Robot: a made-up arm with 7 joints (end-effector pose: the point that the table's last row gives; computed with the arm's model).
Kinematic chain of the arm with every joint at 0, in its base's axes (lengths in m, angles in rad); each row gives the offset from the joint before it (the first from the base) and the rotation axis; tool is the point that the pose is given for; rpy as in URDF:
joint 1: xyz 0 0 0.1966 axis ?
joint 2: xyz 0 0 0 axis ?
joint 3: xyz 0 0 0.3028 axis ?
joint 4: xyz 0.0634 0 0 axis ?
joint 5: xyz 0.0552 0 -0.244 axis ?
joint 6: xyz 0 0 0 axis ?
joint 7: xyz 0.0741 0 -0.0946 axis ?
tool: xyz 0 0 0 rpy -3.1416 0 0
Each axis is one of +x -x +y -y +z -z.
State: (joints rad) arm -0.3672 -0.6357 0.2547 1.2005 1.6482 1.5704 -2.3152
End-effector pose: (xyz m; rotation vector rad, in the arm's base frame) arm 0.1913 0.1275 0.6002 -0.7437 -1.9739 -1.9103
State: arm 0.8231 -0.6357 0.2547 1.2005 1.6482 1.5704 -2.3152
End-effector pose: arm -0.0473 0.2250 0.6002 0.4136 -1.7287 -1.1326
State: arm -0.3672 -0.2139 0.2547 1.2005 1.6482 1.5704 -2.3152
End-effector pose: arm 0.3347 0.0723 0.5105 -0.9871 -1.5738 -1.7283
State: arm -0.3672 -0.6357 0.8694 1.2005 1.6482 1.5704 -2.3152
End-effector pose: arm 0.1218 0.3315 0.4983 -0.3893 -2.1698 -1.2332
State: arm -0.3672 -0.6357 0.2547 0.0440 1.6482 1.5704 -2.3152
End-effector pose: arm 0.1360 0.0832 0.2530 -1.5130 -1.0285 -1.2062
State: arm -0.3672 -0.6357 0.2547 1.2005 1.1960 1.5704 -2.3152
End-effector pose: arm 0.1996 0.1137 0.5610 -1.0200 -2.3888 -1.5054
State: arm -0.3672 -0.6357 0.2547 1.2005 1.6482 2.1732 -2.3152
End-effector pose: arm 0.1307 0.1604 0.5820 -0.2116 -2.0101 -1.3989
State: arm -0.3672 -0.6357 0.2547 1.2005 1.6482 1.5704 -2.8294
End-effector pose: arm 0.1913 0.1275 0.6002 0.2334 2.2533 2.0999
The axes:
joint 1: +z
joint 2: +y
joint 3: +z
joint 4: -y
joint 5: -z
joint 6: +y
joint 7: -z

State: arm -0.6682 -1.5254 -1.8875 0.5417 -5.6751 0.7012 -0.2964
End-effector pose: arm -0.1912 -0.2076 0.1079 -0.2158 1.3772 -1.5139
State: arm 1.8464 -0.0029 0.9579 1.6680 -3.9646 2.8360 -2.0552
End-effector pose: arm -0.2377 0.0052 0.6387 1.4736 0.5108 1.0883
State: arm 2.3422 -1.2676 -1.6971 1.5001 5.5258 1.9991 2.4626
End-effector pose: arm 0.4237 0.0233 0.1564 1.7444 -1.7646 -0.6301
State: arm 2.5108 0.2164 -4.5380 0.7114 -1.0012 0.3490 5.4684
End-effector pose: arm -0.1437 -0.3204 0.2952 2.5916 -0.4960 -0.3371
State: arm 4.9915 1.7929 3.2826 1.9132 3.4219 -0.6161 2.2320
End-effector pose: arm 0.0360 -0.4158 0.4489 0.3241 -0.1468 -1.9841
